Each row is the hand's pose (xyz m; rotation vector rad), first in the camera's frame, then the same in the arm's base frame.
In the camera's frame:
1: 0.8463 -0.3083 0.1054 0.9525 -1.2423 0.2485
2: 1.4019 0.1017 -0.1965 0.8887 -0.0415 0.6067
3: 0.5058 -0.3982 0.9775 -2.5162 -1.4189 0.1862
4: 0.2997 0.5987 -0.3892 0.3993 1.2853 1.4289
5: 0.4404 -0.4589 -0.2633 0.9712 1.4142 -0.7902
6: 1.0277 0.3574 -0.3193 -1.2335 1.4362 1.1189
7: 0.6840 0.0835 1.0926 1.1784 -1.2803 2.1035
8: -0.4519 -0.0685 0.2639 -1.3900 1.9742 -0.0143
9: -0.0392 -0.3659 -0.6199 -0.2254 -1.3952 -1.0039
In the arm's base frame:
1: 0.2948 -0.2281 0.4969 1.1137 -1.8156 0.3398
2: 0.9144 0.1809 0.6263 0.9388 -0.6296 0.8029
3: -0.4416 -0.4764 1.0266 -2.4772 -1.4506 -0.6815
4: 0.0527 0.8171 0.0334 0.1789 0.6670 1.5341
5: 0.1398 -0.2504 -0.0497 1.2910 1.0346 -0.3392
6: 0.6487 0.4941 0.3987 -1.2039 0.8823 0.8230
7: -0.3617 -0.0533 1.3293 0.6762 -1.8231 2.3754
8: -0.9076 0.0998 0.0337 -1.0512 1.4946 -0.1415
9: -0.0919 -0.0319 -0.5639 0.2221 -1.7293 -1.3186

